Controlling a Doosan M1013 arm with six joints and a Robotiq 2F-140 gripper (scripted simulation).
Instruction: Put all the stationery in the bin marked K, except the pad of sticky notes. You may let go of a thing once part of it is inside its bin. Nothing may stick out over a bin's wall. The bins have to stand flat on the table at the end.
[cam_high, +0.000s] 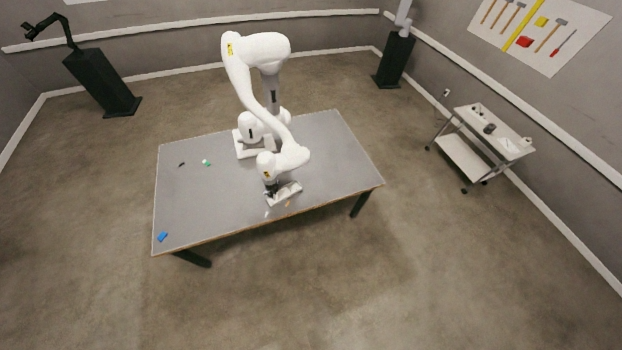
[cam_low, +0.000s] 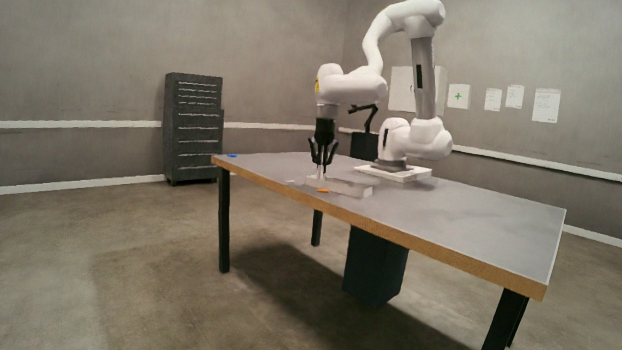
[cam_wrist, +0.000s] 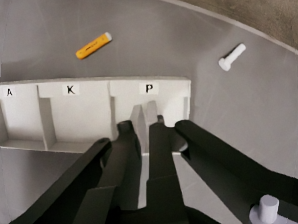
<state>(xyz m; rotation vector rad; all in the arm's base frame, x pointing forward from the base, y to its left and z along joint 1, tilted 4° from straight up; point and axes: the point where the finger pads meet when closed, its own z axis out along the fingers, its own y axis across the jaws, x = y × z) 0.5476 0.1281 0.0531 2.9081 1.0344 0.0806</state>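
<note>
Now: the bin 4 cm behind my hand, 7 cm to the left of it and 3 cm below it. Round my hand: orange piece: 4 cm ahead, 9 cm to the left, 4 cm below; then white piece: 10 cm ahead, 6 cm to the right, 4 cm below; then green block: 39 cm behind, 50 cm to the right, 4 cm below.
</note>
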